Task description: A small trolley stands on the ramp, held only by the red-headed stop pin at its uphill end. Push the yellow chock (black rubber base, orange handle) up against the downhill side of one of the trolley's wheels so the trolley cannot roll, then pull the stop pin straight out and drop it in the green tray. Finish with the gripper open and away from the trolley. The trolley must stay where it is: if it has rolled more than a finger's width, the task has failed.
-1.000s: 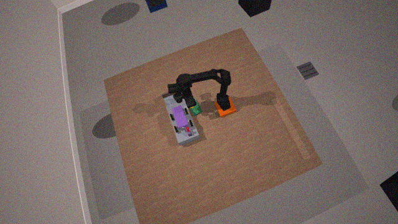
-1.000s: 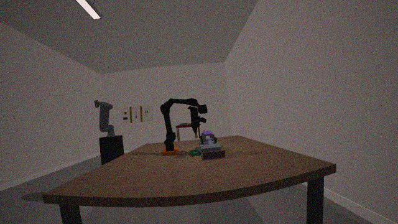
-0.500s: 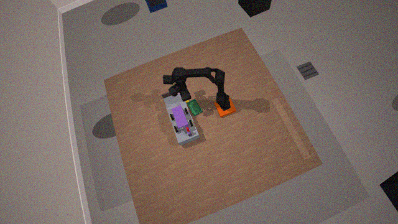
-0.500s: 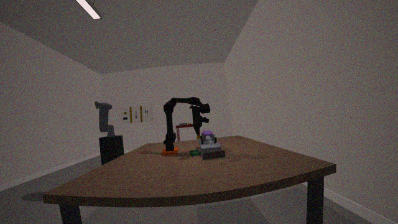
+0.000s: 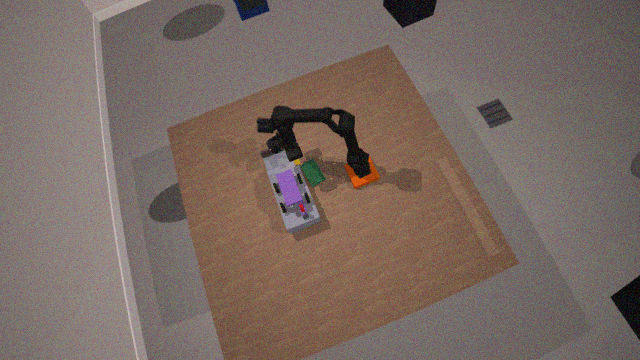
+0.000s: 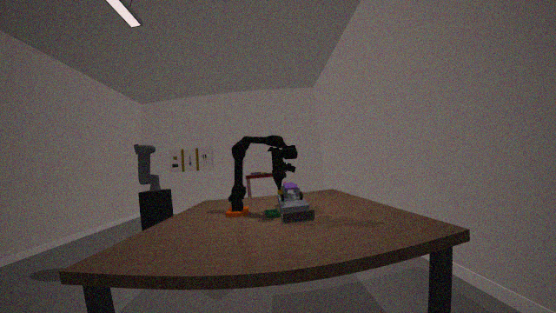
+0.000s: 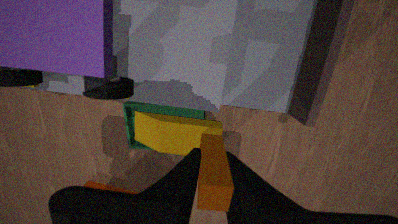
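Right now the red-headed stop pin is 8 cm ahead of my gripper tip, 26 cm to the left of it and 2 cm below it. From my gripper tip the other things lie so: yellow chock (2 cm to the left, 1 cm below); purple trolley (9 cm ahead, 15 cm to the left, 4 cm below).
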